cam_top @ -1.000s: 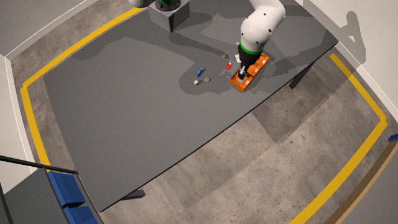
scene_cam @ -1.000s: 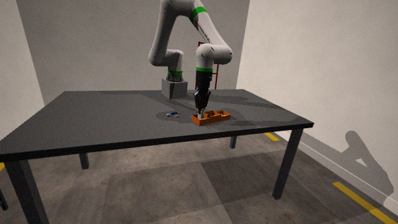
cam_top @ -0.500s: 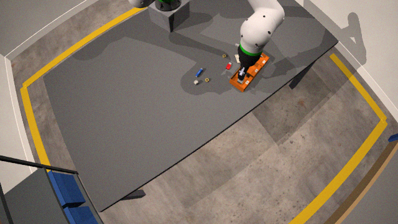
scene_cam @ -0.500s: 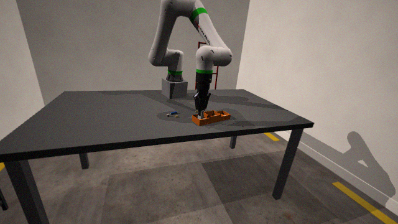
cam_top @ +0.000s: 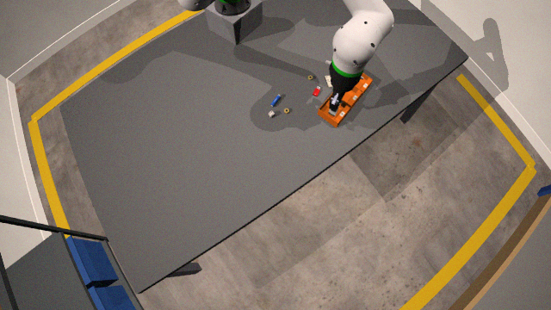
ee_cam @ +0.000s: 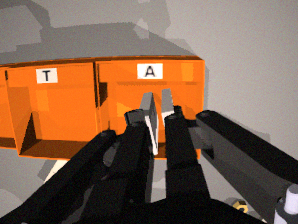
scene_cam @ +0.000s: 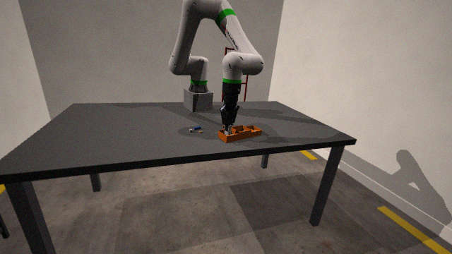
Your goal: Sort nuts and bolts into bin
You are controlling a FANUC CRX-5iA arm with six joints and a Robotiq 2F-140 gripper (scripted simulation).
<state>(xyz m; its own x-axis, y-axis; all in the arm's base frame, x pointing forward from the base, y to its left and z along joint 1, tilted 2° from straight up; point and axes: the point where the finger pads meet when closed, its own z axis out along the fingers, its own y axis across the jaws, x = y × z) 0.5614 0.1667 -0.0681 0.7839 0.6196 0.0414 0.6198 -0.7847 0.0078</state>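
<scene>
Right now the orange three-compartment bin is 4 cm behind my hand, 8 cm to the left of it and 3 cm below it. Also, from my hand: red usb stick (11 cm behind, 1 cm to the right, 5 cm below); blue cylinder (13 cm behind, 16 cm to the right, 4 cm below); white domino (13 cm behind, 6 cm to the left, 4 cm below).
</scene>
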